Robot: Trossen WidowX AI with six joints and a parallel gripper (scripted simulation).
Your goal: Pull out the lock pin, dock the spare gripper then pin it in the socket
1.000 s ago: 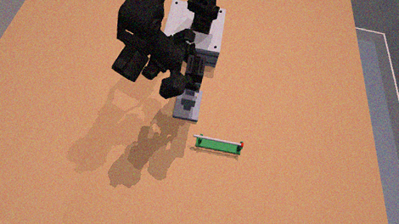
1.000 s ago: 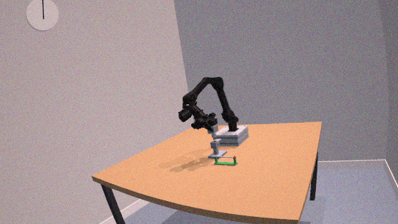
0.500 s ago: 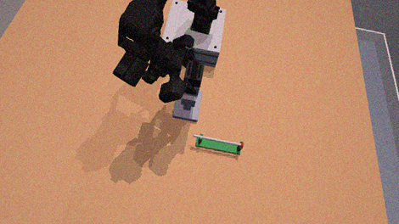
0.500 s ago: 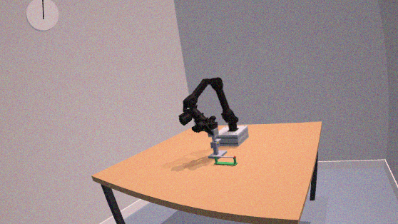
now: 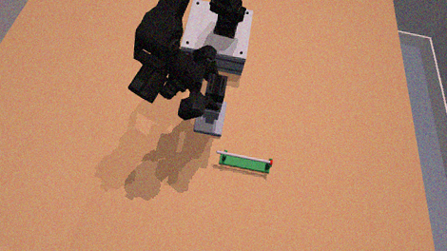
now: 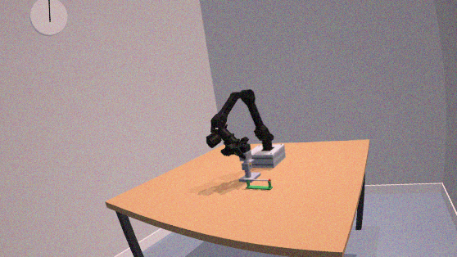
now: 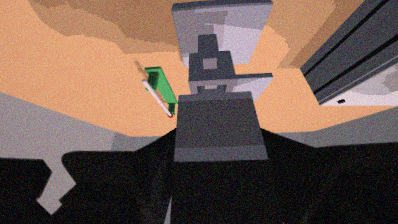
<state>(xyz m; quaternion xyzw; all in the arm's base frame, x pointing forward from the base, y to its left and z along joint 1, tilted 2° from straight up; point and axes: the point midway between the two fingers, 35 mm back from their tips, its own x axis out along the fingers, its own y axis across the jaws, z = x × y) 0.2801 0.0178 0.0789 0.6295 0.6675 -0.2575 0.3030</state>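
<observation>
Right now the green mount is 110 mm to the left of my gripper tip, 110 mm below it and 100 mm ahead of it. The rest, counted from my gripper tip: spare gripper (10 mm to the right, 10 mm above).
</observation>
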